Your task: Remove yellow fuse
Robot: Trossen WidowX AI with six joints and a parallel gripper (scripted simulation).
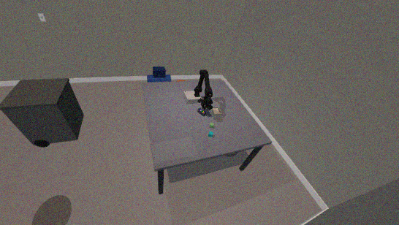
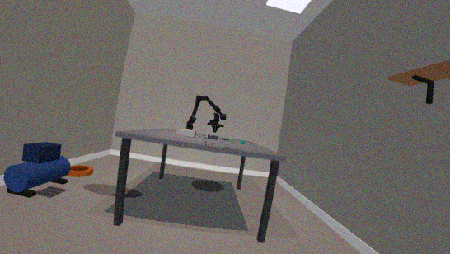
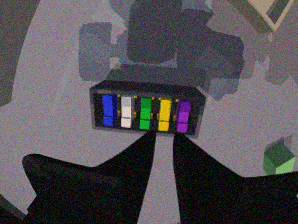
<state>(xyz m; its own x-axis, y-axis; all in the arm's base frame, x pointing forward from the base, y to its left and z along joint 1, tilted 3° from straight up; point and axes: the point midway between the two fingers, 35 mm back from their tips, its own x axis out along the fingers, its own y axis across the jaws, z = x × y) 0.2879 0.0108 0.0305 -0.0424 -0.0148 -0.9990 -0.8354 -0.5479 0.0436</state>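
The yellow fuse is 50 mm below my gripper tip. From my gripper tip the other things lie so: tray: 190 mm to the left, 70 mm below, 30 mm behind.
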